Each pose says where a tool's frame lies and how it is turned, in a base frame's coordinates. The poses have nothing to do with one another.
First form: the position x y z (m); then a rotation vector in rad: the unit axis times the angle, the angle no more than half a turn.
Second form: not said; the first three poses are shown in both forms.
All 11 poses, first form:
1: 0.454, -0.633, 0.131, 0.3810, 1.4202, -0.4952
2: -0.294, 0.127, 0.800, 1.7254, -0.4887, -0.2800
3: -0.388, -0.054, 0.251, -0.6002, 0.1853, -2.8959
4: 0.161, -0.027, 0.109, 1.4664, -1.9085, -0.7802
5: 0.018, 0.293, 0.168, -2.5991, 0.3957, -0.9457
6: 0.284, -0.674, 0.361, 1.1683, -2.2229, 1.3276
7: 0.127, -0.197, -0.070, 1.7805, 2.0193, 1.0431
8: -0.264, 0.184, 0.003, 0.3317, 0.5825, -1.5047
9: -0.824, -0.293, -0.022, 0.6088, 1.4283, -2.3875
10: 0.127, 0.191, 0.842, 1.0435, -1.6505, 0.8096
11: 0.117, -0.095, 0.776, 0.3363, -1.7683, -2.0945
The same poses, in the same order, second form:
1: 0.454, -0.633, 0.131, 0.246, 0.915, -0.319, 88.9
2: -0.294, 0.127, 0.800, 0.951, -0.269, -0.154, 104.0
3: -0.388, -0.054, 0.251, -0.203, 0.063, -0.977, 169.8
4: 0.161, -0.027, 0.109, 0.580, -0.754, -0.308, 145.0
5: 0.018, 0.293, 0.168, -0.930, 0.142, -0.338, 160.1
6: 0.284, -0.674, 0.361, 0.411, -0.783, 0.467, 162.8
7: 0.127, -0.197, -0.070, 0.617, 0.699, 0.361, 165.4
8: -0.264, 0.184, 0.003, 0.201, 0.354, -0.913, 94.4
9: -0.824, -0.293, -0.022, 0.214, 0.502, -0.838, 163.2
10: 0.127, 0.191, 0.842, 0.494, -0.781, 0.383, 121.1
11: 0.117, -0.095, 0.776, 0.122, -0.640, -0.758, 158.2
